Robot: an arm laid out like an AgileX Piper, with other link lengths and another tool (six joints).
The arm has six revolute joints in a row. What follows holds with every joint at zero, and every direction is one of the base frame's. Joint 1 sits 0.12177 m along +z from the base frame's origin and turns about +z. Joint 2 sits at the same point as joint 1 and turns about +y. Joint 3 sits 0.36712 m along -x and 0.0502 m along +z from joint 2 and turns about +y. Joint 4 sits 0.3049 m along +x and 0.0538 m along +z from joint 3 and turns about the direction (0.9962, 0, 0.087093). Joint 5 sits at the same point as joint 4 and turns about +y. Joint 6 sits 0.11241 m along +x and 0.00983 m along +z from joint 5 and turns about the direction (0.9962, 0, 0.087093). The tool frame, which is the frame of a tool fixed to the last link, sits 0.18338 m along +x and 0.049 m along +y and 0.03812 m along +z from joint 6; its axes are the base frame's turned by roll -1.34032, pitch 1.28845 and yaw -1.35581 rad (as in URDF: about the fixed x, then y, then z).
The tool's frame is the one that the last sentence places.
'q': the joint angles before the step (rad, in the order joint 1, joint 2, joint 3, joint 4, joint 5, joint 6). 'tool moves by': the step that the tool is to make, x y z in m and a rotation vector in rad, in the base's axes. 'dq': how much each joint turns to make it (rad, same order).
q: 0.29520, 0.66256, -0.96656, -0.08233, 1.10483, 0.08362
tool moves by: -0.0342, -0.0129, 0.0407, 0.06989, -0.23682, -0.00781
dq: 0.00061, -0.21432, 0.07528, -0.01491, -0.10685, 0.01869
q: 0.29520, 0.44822, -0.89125, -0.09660, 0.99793, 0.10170
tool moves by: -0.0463, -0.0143, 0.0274, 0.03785, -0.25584, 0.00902
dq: -0.00085, -0.24282, 0.10076, -0.01282, -0.11620, -0.02200
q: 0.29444, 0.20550, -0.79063, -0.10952, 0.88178, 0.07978
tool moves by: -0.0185, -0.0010, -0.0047, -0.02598, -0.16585, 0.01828
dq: -0.00144, -0.15159, 0.12603, 0.00055, -0.13167, -0.06489
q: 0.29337, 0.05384, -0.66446, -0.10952, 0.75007, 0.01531
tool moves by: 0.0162, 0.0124, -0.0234, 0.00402, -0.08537, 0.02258
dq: -0.00035, -0.05522, 0.17422, 0.00964, -0.20401, -0.01587
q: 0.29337, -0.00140, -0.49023, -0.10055, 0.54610, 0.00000
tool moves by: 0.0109, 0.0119, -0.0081, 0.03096, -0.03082, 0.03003
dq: 0.00027, 0.00558, 0.08370, 0.04243, -0.12852, -0.01057
